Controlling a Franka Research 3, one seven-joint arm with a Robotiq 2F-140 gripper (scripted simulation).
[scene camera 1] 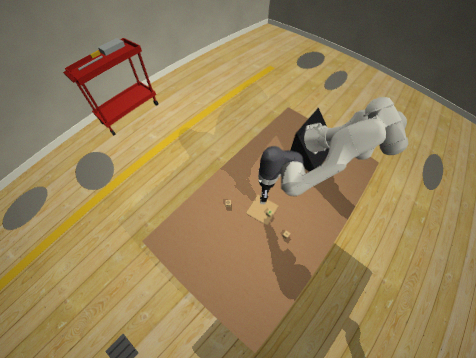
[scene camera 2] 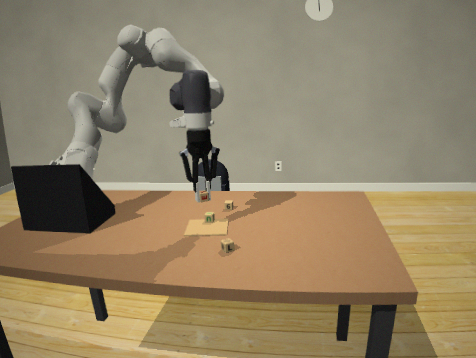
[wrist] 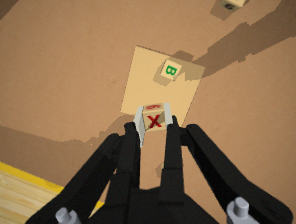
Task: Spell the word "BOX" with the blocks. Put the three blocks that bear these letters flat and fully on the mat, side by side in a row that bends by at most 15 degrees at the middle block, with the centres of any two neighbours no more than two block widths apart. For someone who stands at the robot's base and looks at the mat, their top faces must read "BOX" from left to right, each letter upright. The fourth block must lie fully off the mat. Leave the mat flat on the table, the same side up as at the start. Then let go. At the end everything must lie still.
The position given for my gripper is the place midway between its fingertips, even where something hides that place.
Observation:
I see my gripper (scene camera 2: 203, 200) and a tan mat (wrist: 145, 85).
My gripper shows as well in the wrist view (wrist: 154, 112).

